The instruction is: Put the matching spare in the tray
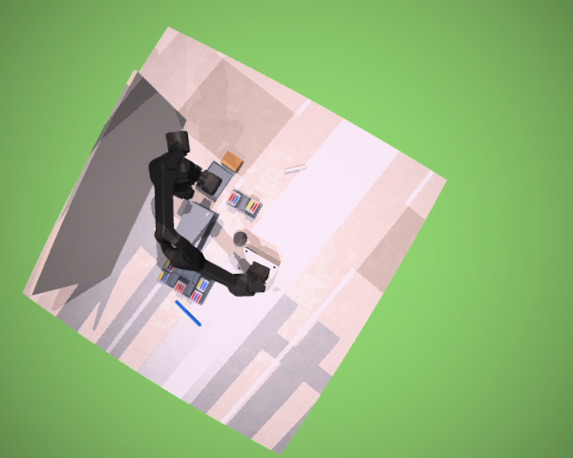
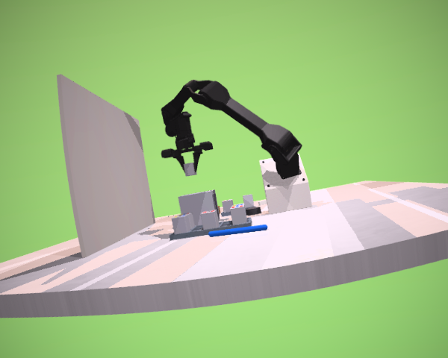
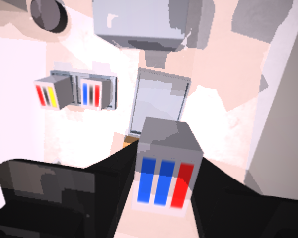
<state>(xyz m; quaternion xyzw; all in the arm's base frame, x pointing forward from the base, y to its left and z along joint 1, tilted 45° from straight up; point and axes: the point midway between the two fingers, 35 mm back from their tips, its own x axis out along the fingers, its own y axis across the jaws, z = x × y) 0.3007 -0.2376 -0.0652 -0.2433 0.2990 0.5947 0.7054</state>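
Right now the grey-rimmed tray is 170 mm below my gripper tip, 10 mm to the right of it and 10 mm behind it. Also, from my gripper tip: grey spare block (20 mm above); grey mounted unit (180 mm to the left, 120 mm below, 20 mm behind); orange block (160 mm below, 110 mm to the right, 40 mm behind).
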